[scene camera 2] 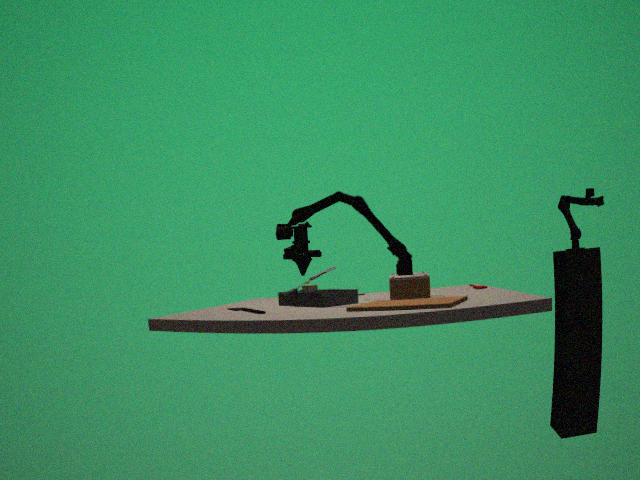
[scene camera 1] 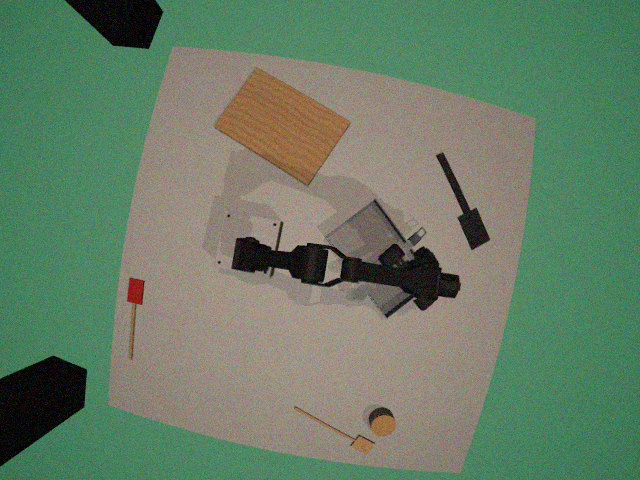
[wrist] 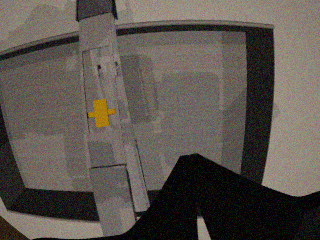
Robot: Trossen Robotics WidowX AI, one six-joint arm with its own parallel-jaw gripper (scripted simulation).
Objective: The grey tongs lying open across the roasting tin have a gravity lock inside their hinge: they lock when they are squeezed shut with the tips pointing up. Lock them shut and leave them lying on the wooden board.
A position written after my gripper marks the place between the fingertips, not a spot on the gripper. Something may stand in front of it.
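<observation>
We've a black spatula (scene camera 1: 472,225) here, though in the wrist view the spatula is out of frame. The roasting tin (scene camera 1: 367,234) is visible in scene camera 2 (scene camera 2: 332,298) too, and in the wrist view (wrist: 193,86). There's a wooden board (scene camera 1: 289,129) as well, and scene camera 2 (scene camera 2: 444,302) shows that board too. As for my gripper (scene camera 1: 403,275), it's shut with nothing in it, so it holds nothing, and you'd also see it in scene camera 2 (scene camera 2: 303,275) and in the wrist view (wrist: 189,163).
</observation>
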